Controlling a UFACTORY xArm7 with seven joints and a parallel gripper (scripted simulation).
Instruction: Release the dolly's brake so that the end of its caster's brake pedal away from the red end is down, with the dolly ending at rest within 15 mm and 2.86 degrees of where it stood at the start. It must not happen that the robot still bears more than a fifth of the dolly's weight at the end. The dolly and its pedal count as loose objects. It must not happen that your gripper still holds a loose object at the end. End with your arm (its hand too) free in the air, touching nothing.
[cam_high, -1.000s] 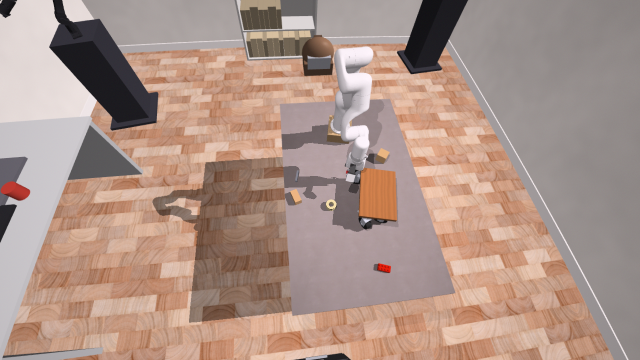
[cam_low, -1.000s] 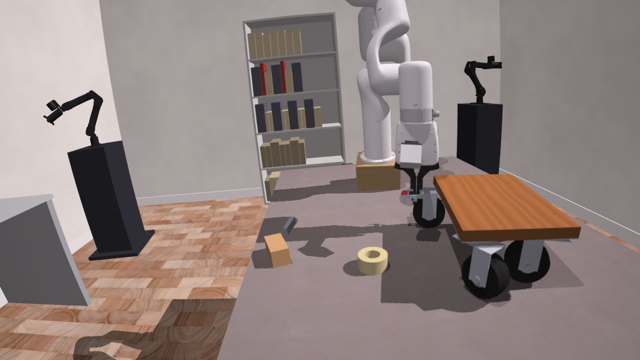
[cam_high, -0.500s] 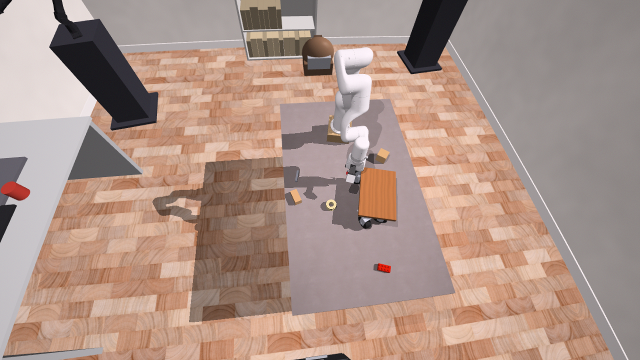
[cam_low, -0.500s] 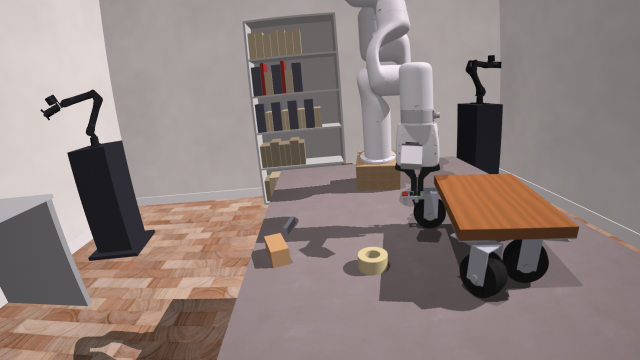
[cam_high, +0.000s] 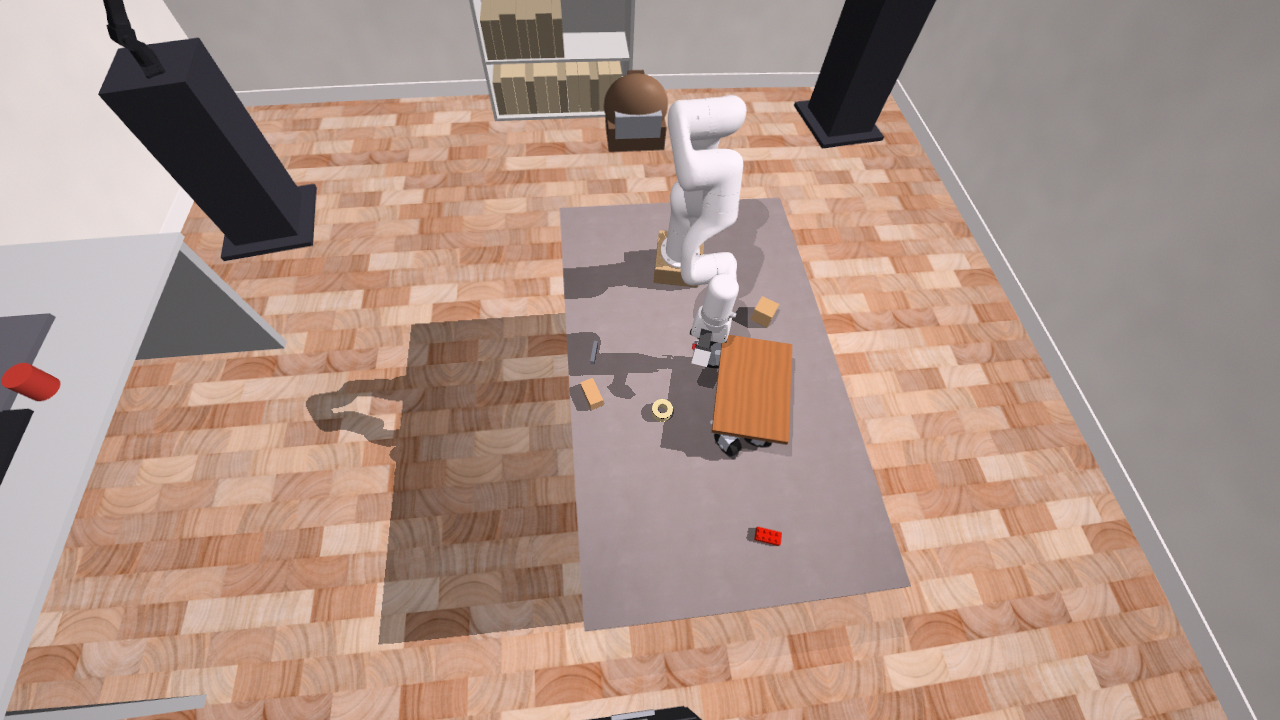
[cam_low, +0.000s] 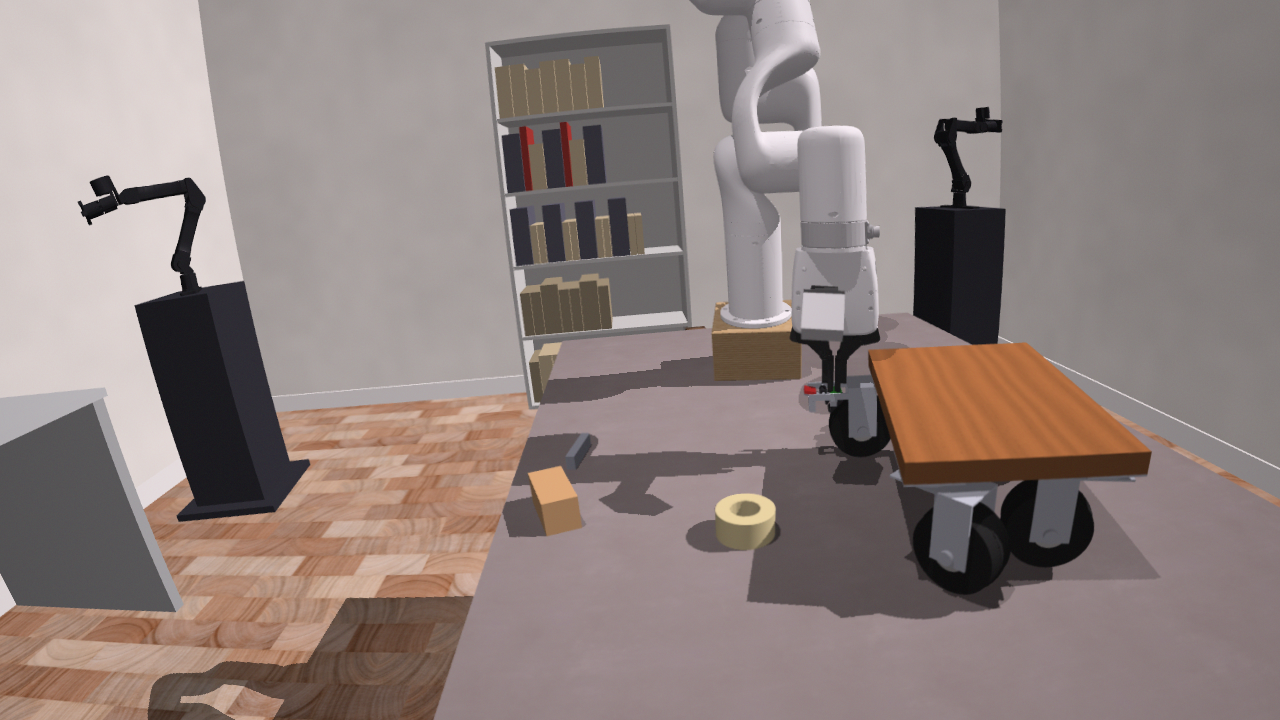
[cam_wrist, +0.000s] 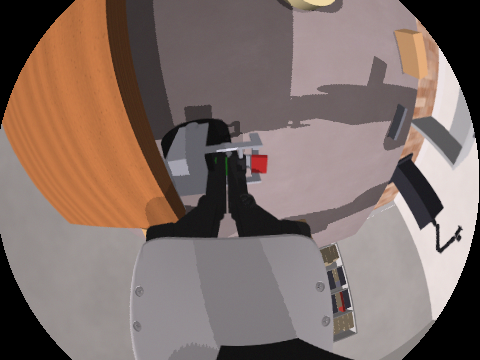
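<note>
Right now my hand is 10 mm past the brake pedal, 10 mm to the left of it and 30 mm above it. The rest, counted from my hand: grey bar 100 mm behind, 310 mm to the right, 100 mm below; red brick 540 mm ahead, 10 mm to the left, 90 mm below; cream tape roll 130 mm ahead, 160 mm to the right, 90 mm below.
</note>
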